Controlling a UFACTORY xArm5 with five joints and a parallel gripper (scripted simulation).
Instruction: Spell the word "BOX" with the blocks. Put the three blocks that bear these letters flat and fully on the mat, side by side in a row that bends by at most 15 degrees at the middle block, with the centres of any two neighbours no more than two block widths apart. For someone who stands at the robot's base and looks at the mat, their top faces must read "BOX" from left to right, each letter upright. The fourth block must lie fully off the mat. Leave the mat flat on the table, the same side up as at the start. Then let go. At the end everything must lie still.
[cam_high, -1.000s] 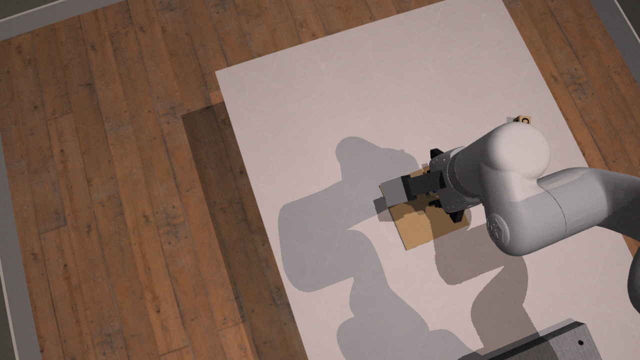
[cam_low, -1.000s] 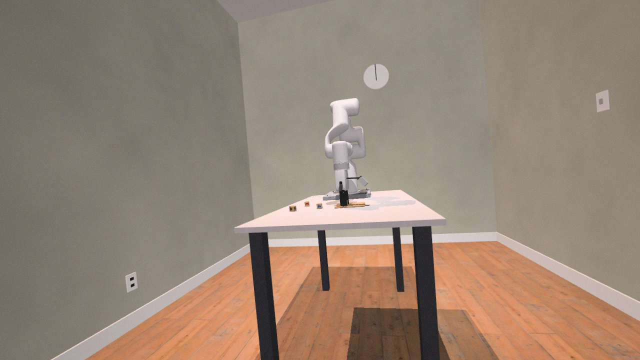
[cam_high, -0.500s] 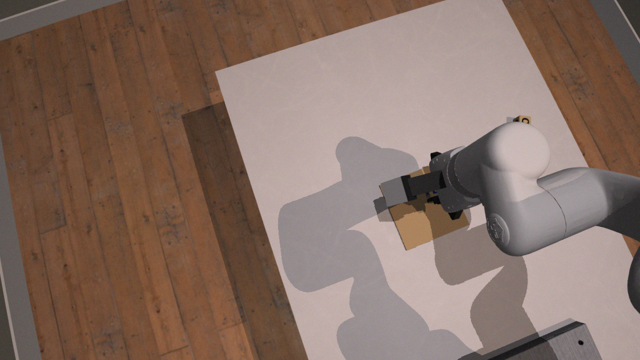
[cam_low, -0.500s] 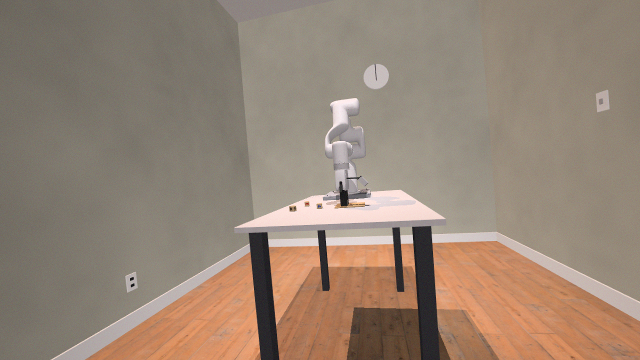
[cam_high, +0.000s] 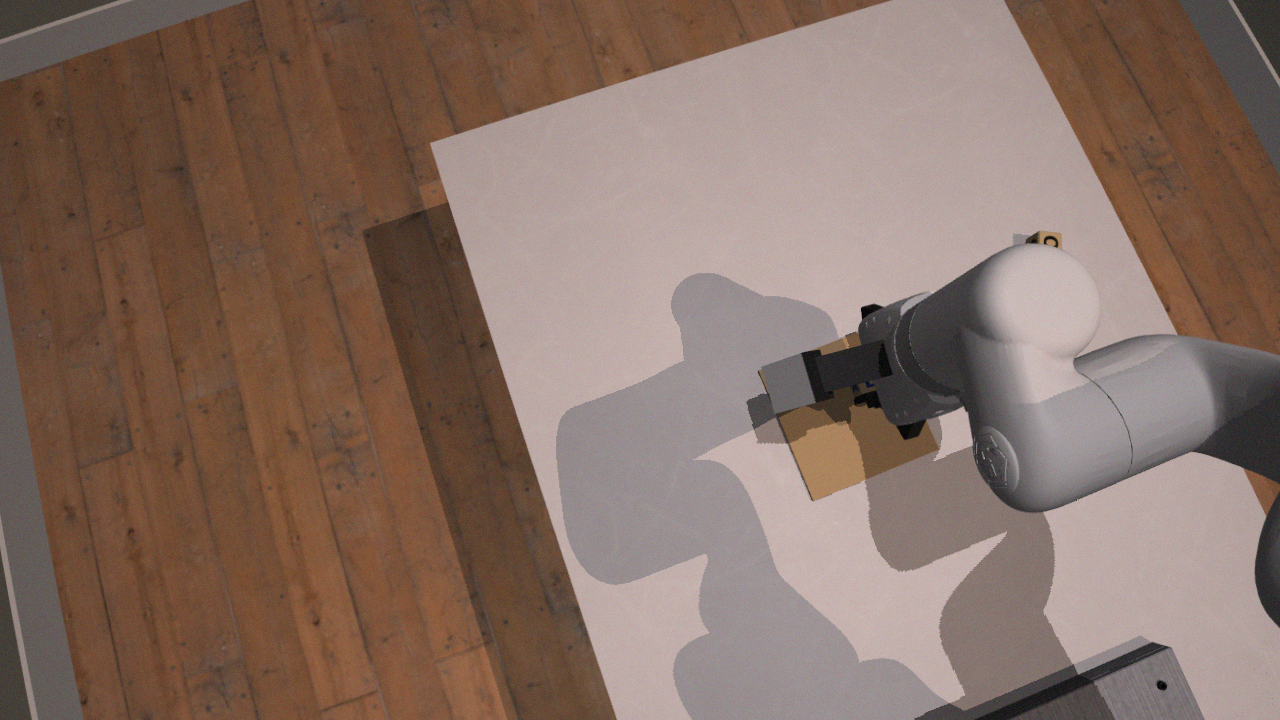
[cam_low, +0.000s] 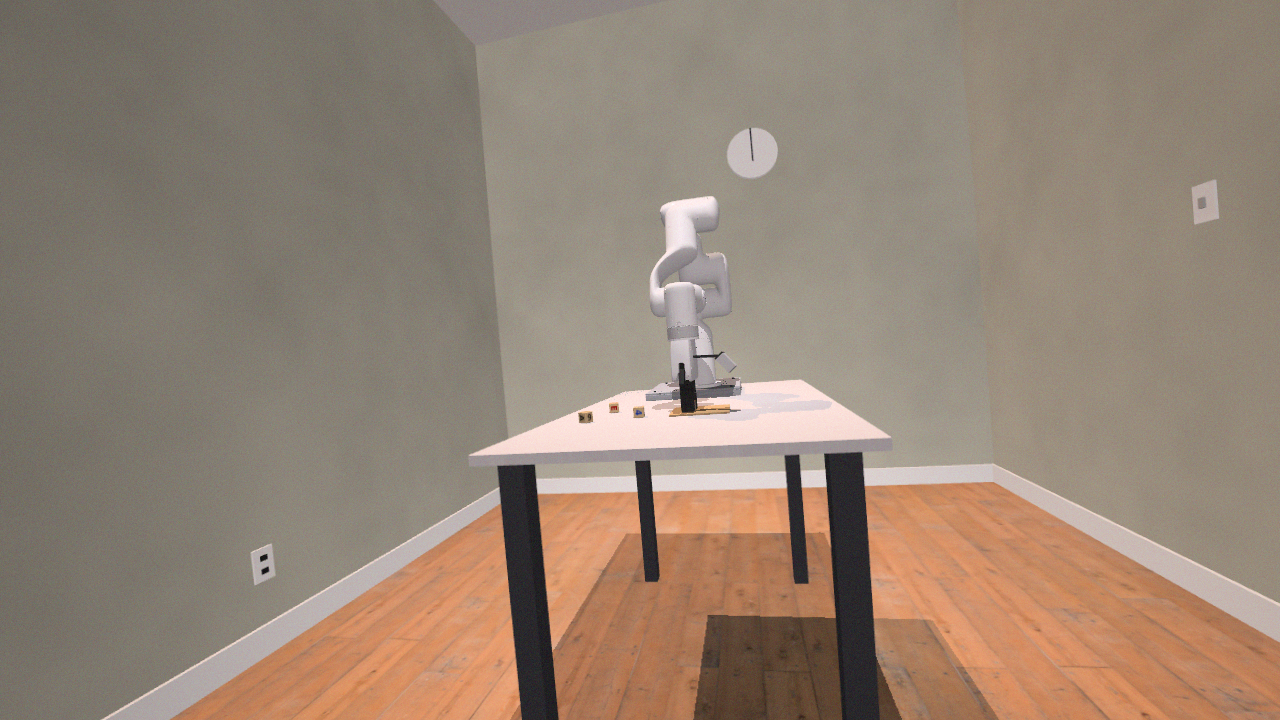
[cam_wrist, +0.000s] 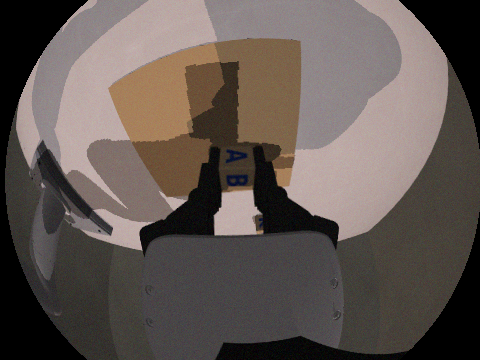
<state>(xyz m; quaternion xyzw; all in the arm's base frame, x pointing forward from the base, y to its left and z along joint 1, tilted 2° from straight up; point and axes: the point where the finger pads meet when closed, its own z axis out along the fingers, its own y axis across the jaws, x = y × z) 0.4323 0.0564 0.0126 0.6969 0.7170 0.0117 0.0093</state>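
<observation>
Now: hand 2 cm past the tan mat, 2 cm to the right of it and 2 cm above it.
</observation>
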